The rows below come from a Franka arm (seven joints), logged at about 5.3 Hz.
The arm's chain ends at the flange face. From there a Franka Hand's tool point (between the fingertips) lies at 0.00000 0.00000 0.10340 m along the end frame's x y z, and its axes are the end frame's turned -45 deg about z.
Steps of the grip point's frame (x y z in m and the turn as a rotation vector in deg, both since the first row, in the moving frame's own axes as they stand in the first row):
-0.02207, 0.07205, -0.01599, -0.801, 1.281, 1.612
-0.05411, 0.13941, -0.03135, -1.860, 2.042, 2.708
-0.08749, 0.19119, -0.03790, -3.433, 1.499, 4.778
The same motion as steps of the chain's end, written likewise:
0.03268, 0.06713, -0.01595, 0.339, 1.472, 1.612
0.05534, 0.13695, -0.03123, 0.129, 2.759, 2.708
0.06715, 0.19433, -0.03768, -1.368, 3.487, 4.778

